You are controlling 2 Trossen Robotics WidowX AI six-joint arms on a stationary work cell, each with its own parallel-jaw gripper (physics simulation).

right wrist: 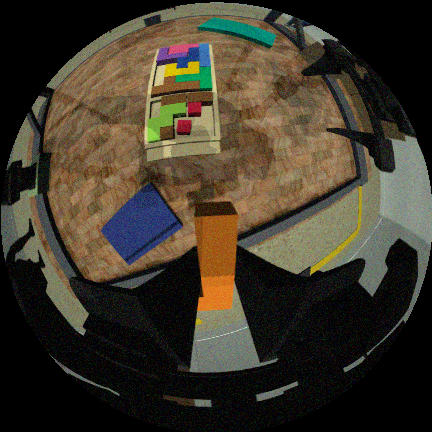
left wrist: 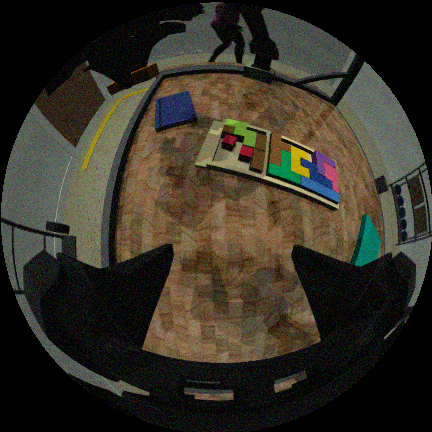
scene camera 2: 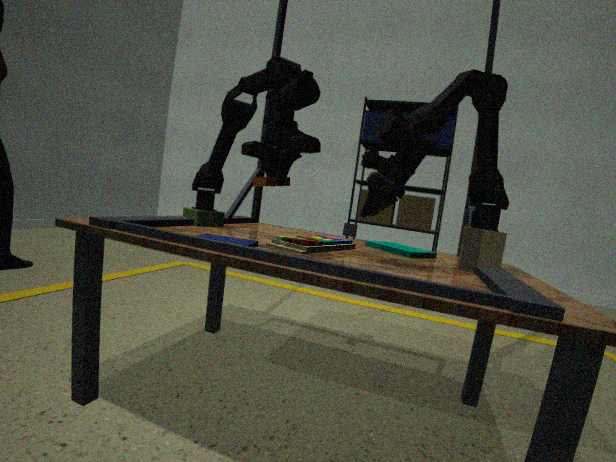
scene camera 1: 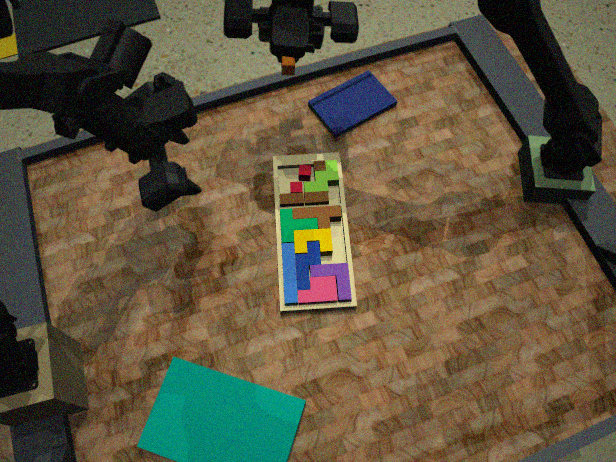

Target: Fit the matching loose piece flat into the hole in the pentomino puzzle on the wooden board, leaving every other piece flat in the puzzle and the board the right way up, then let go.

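Pixels of known places: left gripper, between the fingertips: [right wrist: 315,99] [left wrist: 235,251] [scene camera 2: 366,216] [scene camera 1: 193,166]; right gripper, between the fingertips: [right wrist: 214,251] [left wrist: 134,83] [scene camera 2: 276,186] [scene camera 1: 287,60]; left arm's base, origin of its link: [scene camera 2: 484,229] [scene camera 1: 11,369]; right arm's base, origin of its link: [right wrist: 32,176] [left wrist: 260,66] [scene camera 2: 204,209] [scene camera 1: 561,162].
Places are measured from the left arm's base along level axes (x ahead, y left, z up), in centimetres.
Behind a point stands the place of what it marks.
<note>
The wooden board [scene camera 1: 318,306] @(x 40.5, y 0.0, z -10.0 cm) [scene camera 2: 300,248] @(x 42.4, y 25.7, z -10.6 cm) [left wrist: 207,142] @(x 45.7, y 26.2, z -11.0 cm) [right wrist: 182,151] @(x 46.3, y 26.2, z -11.0 cm) lies flat. Its larger section holds coloured pieces around a pale hole [scene camera 1: 338,240] @(x 46.8, y 9.8, z -11.0 cm) [right wrist: 159,77] @(x 46.7, y 9.5, z -11.0 cm), beside the yellow piece [scene camera 1: 305,235] @(x 41.8, y 11.2, z -9.0 cm) [left wrist: 296,161] @(x 42.3, y 11.0, z -9.0 cm) [right wrist: 172,70] @(x 44.3, y 10.3, z -9.1 cm). The other section holds a lime green piece [scene camera 1: 325,177] @(x 47.9, y 20.3, z -9.1 cm) [left wrist: 246,131] @(x 47.4, y 19.6, z -9.1 cm) [right wrist: 165,116] @(x 47.2, y 20.2, z -9.1 cm), brown parts [scene camera 1: 304,198] @(x 43.6, y 17.6, z -9.2 cm) and two crimson parts [scene camera 1: 304,171] @(x 45.0, y 22.4, z -9.1 cm) [right wrist: 184,126] @(x 45.0, y 22.9, z -9.1 cm). My right gripper [scene camera 1: 289,54] @(x 46.0, y 35.1, z 3.3 cm) [scene camera 2: 272,176] @(x 46.0, y 35.1, z 3.3 cm) [right wrist: 214,251] @(x 46.0, y 35.1, z 3.3 cm) is shut on an orange piece [scene camera 1: 288,65] @(x 45.4, y 32.0, z 5.6 cm) [scene camera 2: 261,181] @(x 47.5, y 39.2, z 3.8 cm) [right wrist: 216,240] @(x 45.7, y 33.2, z 5.6 cm), high beyond the board's far end. My left gripper [scene camera 1: 172,187] [scene camera 2: 382,197] [left wrist: 235,251] @(x 28.1, y 22.9, z -0.6 cm) is open and empty, left of the board in scene camera 1.
A dark blue flat box [scene camera 1: 353,102] @(x 57.8, y 34.7, z -10.4 cm) [scene camera 2: 225,240] @(x 56.5, y 37.0, z -10.4 cm) [left wrist: 175,111] @(x 55.2, y 33.8, z -10.4 cm) [right wrist: 142,224] @(x 56.2, y 34.7, z -10.4 cm) lies beyond the board. A teal slab [scene camera 1: 225,410] @(x 23.9, y -10.6, z -9.7 cm) [scene camera 2: 400,248] @(x 22.2, y -6.4, z -9.8 cm) [left wrist: 366,242] @(x 27.7, y -11.0, z -9.8 cm) [right wrist: 237,32] @(x 26.0, y -6.8, z -9.8 cm) lies near the front in scene camera 1. Grey rails [scene camera 1: 490,75] @(x 84.3, y 33.1, z -9.5 cm) edge the table.
</note>
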